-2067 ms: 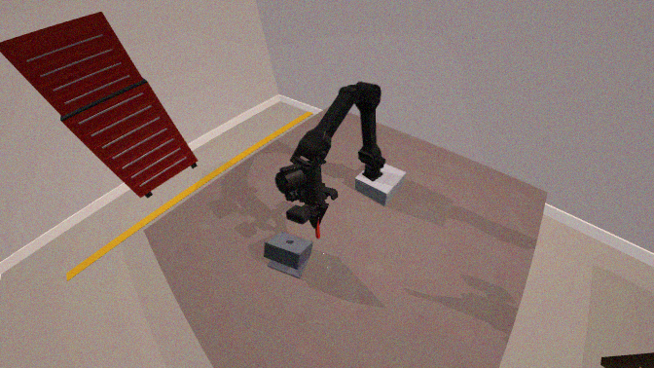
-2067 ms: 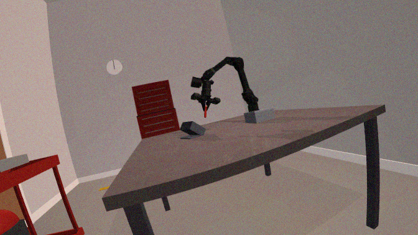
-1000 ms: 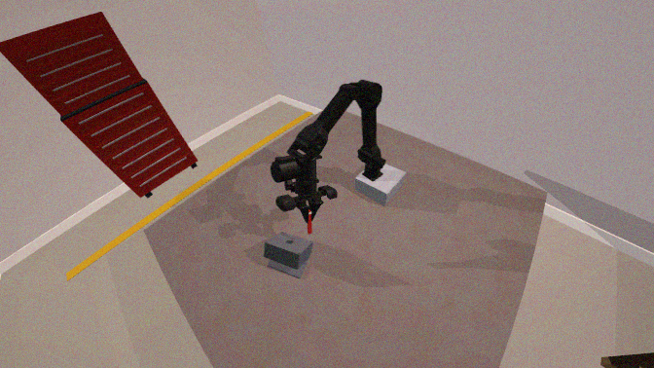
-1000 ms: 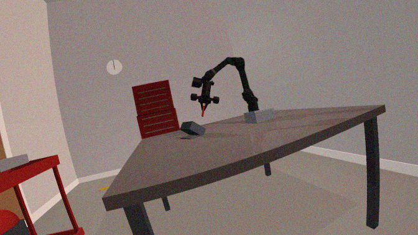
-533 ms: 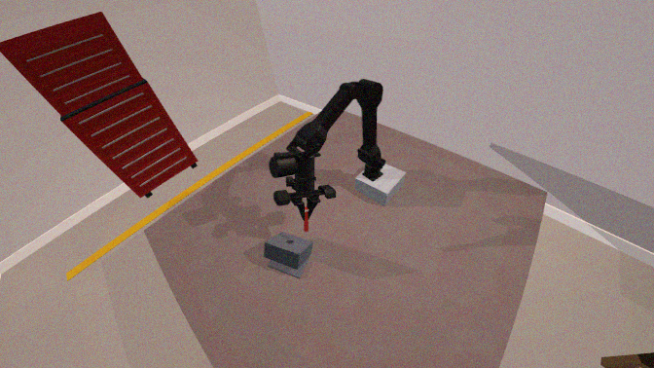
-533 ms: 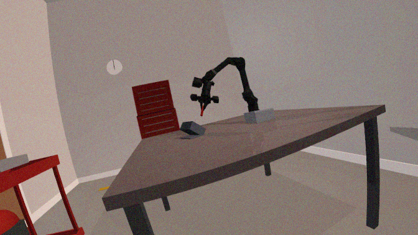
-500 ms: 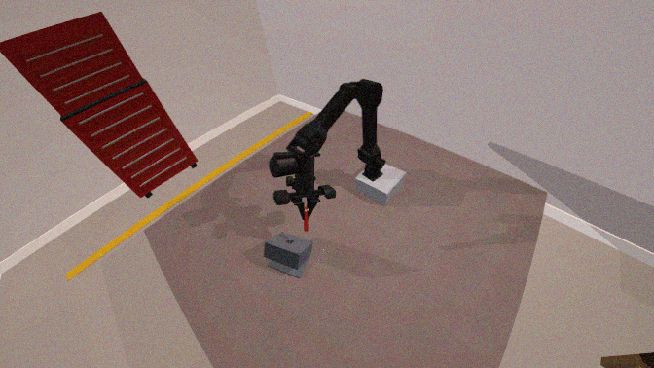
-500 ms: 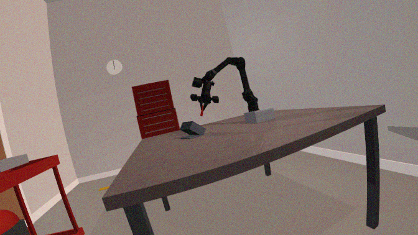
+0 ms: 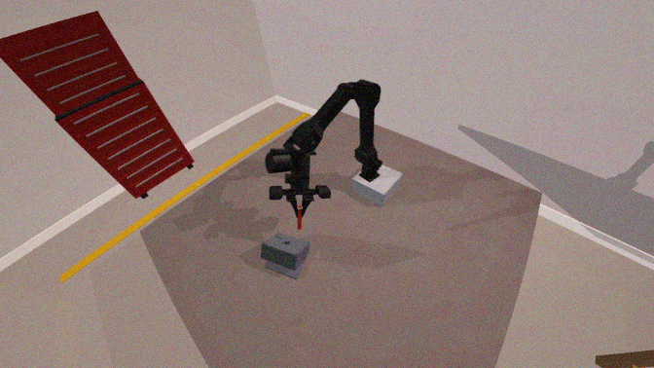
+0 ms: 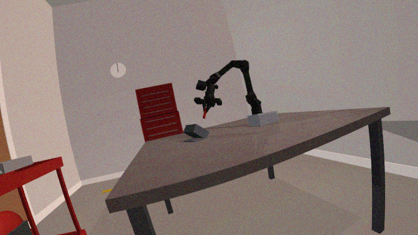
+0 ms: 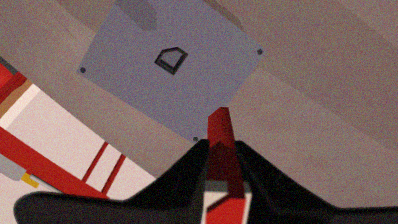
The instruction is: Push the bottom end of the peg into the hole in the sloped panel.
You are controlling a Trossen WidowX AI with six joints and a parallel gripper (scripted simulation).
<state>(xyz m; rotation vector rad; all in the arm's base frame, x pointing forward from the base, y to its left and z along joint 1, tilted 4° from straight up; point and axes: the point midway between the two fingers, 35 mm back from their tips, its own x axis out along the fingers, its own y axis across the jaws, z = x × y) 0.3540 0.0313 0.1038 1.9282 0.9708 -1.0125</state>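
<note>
My gripper tip is now 9 cm short of the grey sloped panel, 1 cm to the right of it and 11 cm above it. The rest, counted from my gripper tip: red peg (1 cm behind, 2 cm above).
</note>
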